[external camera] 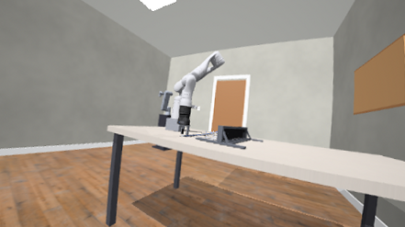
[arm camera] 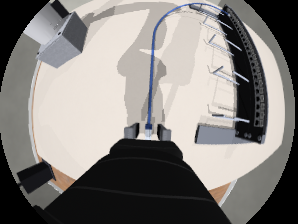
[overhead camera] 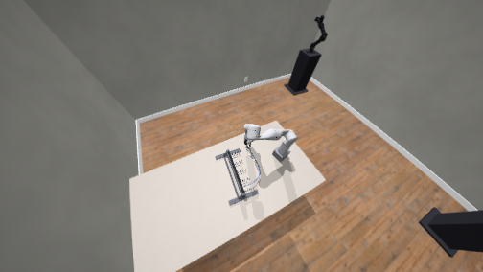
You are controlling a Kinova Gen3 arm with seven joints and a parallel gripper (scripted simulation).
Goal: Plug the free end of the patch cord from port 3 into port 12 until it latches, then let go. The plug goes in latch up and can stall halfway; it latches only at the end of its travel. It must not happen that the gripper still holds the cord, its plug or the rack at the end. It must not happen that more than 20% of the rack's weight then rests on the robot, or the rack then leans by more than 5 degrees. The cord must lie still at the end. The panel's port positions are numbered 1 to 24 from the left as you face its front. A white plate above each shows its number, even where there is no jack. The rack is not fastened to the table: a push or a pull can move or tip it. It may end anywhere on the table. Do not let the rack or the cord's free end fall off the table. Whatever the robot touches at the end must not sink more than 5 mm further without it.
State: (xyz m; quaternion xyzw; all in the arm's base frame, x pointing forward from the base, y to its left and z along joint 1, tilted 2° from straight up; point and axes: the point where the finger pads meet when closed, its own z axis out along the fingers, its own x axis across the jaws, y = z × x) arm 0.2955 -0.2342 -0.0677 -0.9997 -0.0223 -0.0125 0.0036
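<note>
My gripper is now 10 mm to the left of the plug and 20 mm above it.
</note>
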